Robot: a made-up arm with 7 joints.
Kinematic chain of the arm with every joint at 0, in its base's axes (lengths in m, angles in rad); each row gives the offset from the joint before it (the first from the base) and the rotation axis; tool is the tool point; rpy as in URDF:
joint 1: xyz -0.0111 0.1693 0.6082 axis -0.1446 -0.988 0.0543
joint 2: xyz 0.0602 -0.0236 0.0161 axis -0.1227 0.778 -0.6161
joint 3: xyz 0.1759 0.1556 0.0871 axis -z
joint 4: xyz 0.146 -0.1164 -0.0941 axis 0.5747 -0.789 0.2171
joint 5: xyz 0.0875 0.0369 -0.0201 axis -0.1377 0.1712 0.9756
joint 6: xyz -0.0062 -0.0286 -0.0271 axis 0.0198 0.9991 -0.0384
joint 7: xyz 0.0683 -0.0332 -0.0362 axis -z
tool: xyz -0.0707 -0.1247 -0.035 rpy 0 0 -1.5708
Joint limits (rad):
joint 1: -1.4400..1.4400
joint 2: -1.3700..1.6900
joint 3: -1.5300..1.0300
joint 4: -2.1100..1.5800
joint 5: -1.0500..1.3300
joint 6: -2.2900..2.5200
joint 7: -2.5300..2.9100
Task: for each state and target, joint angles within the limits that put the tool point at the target. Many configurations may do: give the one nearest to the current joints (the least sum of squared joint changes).
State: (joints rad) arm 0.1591 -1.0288 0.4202 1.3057 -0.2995 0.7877 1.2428
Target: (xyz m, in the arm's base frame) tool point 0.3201 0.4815 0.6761
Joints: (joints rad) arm -0.3782 -0.7651 -0.4654 1.2632 -0.3129 0.2775 0.9118
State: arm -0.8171 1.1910 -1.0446 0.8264 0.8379 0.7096 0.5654
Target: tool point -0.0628 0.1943 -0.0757
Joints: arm -0.8965 1.1316 -1.0653 0.7976 1.0557 0.6469 0.1430
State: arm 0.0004 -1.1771 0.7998 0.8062 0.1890 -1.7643 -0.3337
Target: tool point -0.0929 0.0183 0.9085
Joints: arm 0.8305 -1.3700 0.9834 1.0024 0.4365 -1.8441 -0.6346
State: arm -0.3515 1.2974 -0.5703 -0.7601 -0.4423 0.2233 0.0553
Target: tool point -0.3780 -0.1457 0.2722
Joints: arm -0.7242 1.6552 -0.6691 -0.6179 0.1000 -0.1183 -0.5914
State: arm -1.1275 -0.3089 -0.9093 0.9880 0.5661 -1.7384 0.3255
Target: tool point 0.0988 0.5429 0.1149
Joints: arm -1.4400 0.2118 -1.0012 0.9070 0.5871 -1.6002 0.9132
